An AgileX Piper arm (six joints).
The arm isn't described. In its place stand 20 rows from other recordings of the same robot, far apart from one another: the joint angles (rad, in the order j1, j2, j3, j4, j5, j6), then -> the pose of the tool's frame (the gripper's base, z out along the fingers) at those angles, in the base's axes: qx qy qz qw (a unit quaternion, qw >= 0); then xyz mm.
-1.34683 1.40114 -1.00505 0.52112 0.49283 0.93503 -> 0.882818 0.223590 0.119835 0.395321 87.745 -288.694 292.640
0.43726 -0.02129 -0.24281 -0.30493 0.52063 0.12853 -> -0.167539 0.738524 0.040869 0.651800 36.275 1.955 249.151
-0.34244 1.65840 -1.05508 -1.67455 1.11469 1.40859 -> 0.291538 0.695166 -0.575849 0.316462 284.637 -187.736 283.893
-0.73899 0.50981 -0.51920 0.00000 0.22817 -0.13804 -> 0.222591 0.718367 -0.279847 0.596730 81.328 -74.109 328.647
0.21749 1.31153 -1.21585 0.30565 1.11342 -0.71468 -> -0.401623 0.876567 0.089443 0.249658 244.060 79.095 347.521
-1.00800 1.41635 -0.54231 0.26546 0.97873 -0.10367 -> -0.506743 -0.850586 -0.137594 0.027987 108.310 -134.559 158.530
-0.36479 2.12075 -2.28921 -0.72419 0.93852 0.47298 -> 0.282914 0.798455 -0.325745 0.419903 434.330 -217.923 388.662
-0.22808 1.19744 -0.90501 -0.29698 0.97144 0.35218 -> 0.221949 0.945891 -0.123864 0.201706 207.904 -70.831 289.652
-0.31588 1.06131 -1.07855 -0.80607 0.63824 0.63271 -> 0.224520 0.782843 -0.282658 0.506806 196.648 -105.426 406.664
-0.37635 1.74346 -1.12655 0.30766 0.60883 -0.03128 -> 0.268138 0.933020 0.067323 0.230313 334.470 -115.232 206.319
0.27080 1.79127 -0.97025 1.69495 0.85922 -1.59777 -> -0.237532 0.792101 0.447484 0.340458 319.166 159.580 205.057
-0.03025 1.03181 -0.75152 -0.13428 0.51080 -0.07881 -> -0.061309 0.904253 -0.077106 0.415478 207.677 -12.243 300.145
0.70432 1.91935 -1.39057 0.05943 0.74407 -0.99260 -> -0.724431 0.661839 -0.003793 0.192757 304.793 263.786 203.710
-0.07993 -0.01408 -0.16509 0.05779 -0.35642 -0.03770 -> 0.030956 0.455708 -0.032823 0.888985 26.898 -3.994 297.881
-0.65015 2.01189 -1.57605 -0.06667 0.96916 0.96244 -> 0.705010 0.697269 -0.009668 0.129168 332.482 -259.112 208.940
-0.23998 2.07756 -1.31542 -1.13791 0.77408 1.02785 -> 0.206715 0.891711 -0.349098 0.200625 388.862 -154.603 150.156
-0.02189 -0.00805 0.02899 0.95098 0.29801 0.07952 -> 0.294709 0.683074 0.392713 0.540678 54.329 20.565 188.154
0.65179 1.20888 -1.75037 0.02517 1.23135 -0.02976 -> -0.297505 0.833539 0.154264 0.439212 158.450 123.619 514.465
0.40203 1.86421 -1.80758 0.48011 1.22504 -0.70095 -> -0.468168 0.832269 0.205137 0.214631 354.246 193.591 336.846
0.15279 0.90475 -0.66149 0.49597 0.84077 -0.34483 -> -0.126973 0.927042 0.194424 0.294399 150.924 55.891 283.303
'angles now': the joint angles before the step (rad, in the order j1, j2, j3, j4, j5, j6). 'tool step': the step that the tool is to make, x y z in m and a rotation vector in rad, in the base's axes. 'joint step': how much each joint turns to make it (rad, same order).
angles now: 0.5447 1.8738 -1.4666 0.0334 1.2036 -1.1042
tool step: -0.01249 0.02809 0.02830 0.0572 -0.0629 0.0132
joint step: 0.0796 -0.0270 -0.0716 0.0073 0.0123 0.0651
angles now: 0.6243 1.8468 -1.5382 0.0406 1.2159 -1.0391
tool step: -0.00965 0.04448 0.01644 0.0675 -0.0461 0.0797
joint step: 0.1009 0.0453 -0.1273 0.0211 0.0030 0.0178
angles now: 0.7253 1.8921 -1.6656 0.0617 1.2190 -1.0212
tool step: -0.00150 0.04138 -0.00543 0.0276 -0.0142 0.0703
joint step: 0.0735 0.1005 -0.1316 0.0097 0.0017 0.0021
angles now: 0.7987 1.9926 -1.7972 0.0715 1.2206 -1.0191
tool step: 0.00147 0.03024 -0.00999 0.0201 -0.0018 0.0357
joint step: 0.0427 0.0934 -0.1121 0.0109 0.0023 0.0063
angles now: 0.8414 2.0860 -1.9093 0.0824 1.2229 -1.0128
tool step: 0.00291 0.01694 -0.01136 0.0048 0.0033 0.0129
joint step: 0.0190 0.0662 -0.0682 0.0041 0.0001 0.0059
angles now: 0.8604 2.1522 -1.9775 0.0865 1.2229 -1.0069
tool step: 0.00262 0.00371 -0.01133 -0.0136 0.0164 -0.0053
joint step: 0.0005 0.0301 -0.0097 0.0021 0.0001 0.0058
